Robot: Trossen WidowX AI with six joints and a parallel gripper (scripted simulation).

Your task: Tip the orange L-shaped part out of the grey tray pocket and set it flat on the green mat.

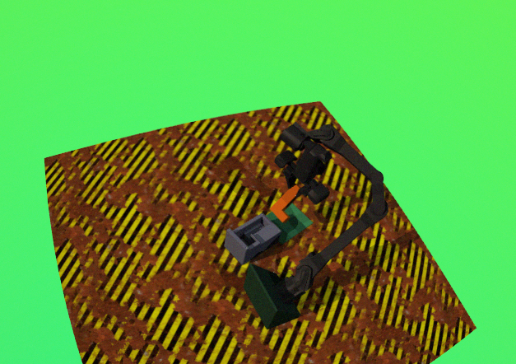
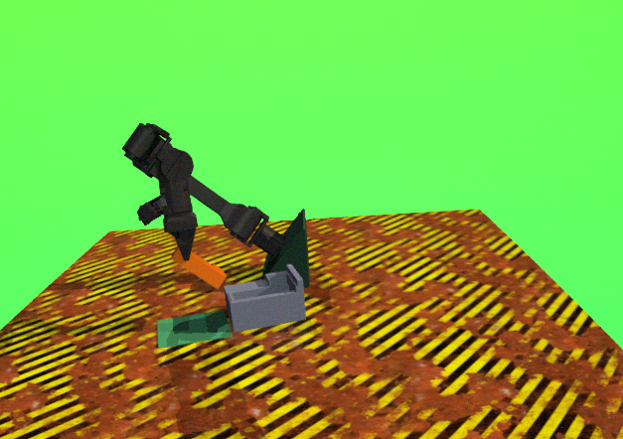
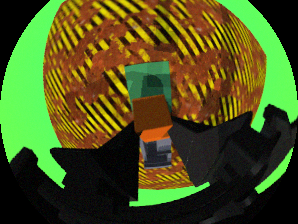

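Now: the orange L-shaped part 30 mm to the left of my gripper tip, 30 mm below it and 20 mm behind it. Also, from my gripper tip: green mat: 170 mm below, 10 mm to the right.
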